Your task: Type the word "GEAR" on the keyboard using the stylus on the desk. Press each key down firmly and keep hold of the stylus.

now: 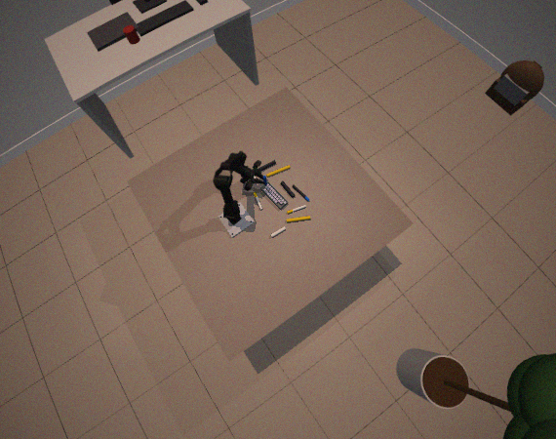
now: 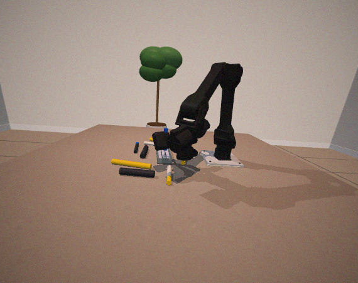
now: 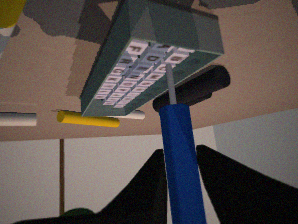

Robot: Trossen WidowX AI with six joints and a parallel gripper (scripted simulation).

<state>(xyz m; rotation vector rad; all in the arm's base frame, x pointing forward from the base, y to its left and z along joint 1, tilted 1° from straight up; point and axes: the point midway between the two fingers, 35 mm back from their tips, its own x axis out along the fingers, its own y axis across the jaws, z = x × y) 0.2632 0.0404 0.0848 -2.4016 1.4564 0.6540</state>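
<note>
Now: the yellow rod 130 mm ahead of my gripper tip, 70 mm below it and 30 mm to the left of it. From my gripper tip the other things lie so: blue stylus (10 mm below); stylus tip (50 mm below).
</note>
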